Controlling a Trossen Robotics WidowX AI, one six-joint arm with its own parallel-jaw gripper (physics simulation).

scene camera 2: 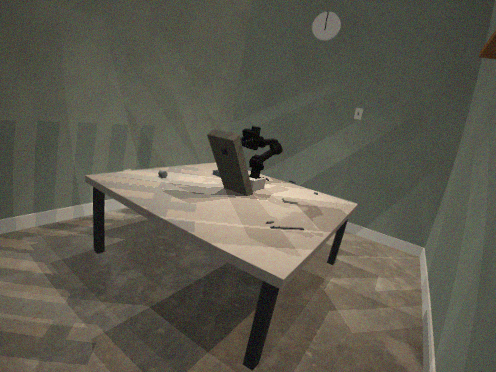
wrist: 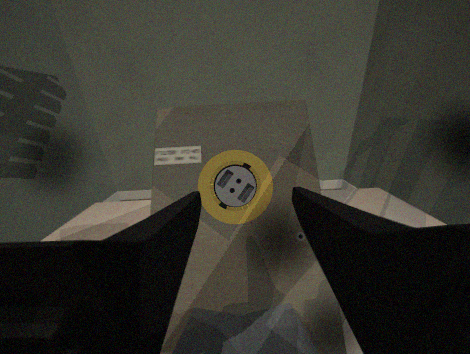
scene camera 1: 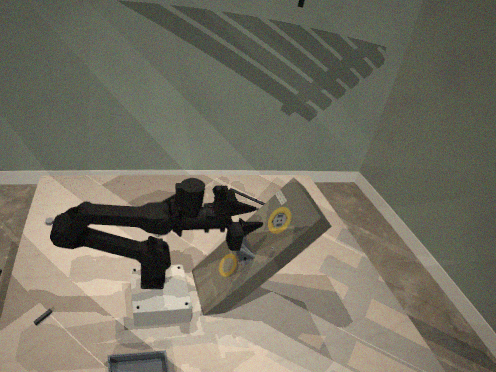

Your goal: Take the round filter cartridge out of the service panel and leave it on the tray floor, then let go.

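The round filter cartridge (scene camera 1: 279, 220) (wrist: 235, 185) is grey, with two dark slots and two small holes. It sits in its socket inside a yellow ring (wrist: 207, 202) near the top of the service panel (scene camera 1: 300, 200) (scene camera 2: 229, 162) (wrist: 235, 122), which leans on the table. My gripper (scene camera 1: 260, 216) (wrist: 246, 195) is open and empty in front of the panel face. In the wrist view the cartridge lies between the fingertips, left of their middle and nearer the left one. The grey-blue tray (scene camera 1: 137, 356) is partly cut off at the bottom of scene camera 1's view.
A second yellow ring (scene camera 1: 228, 265) and a grey part (scene camera 1: 245, 255) are lower on the panel. The white arm base (scene camera 1: 162, 302) stands beside the panel. A dark rod (scene camera 1: 43, 316) lies on the table left of the base. A small round object (scene camera 2: 163, 174) stands on the table (scene camera 2: 200, 215).
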